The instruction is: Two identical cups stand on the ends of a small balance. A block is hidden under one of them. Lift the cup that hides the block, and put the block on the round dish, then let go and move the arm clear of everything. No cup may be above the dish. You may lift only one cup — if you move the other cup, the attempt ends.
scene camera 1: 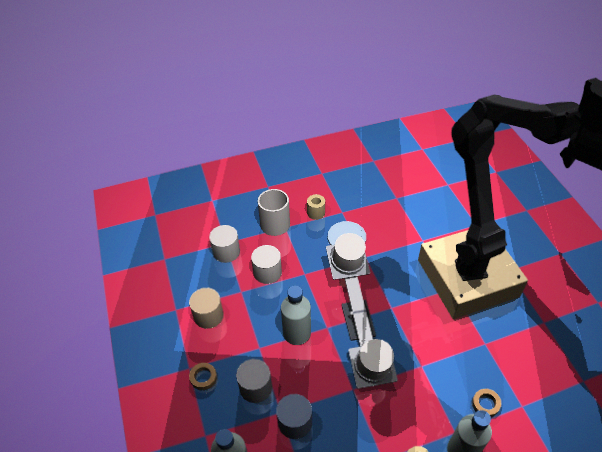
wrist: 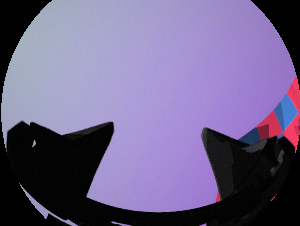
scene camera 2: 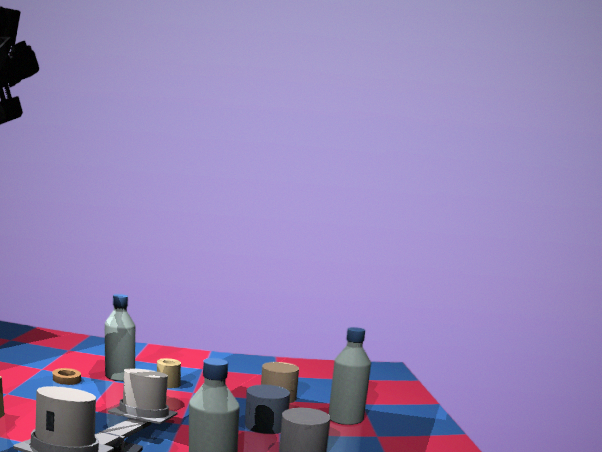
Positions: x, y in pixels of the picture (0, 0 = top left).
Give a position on a grey balance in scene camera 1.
At 359, 311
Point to a bottle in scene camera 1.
295, 309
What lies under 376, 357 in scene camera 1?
A cup.
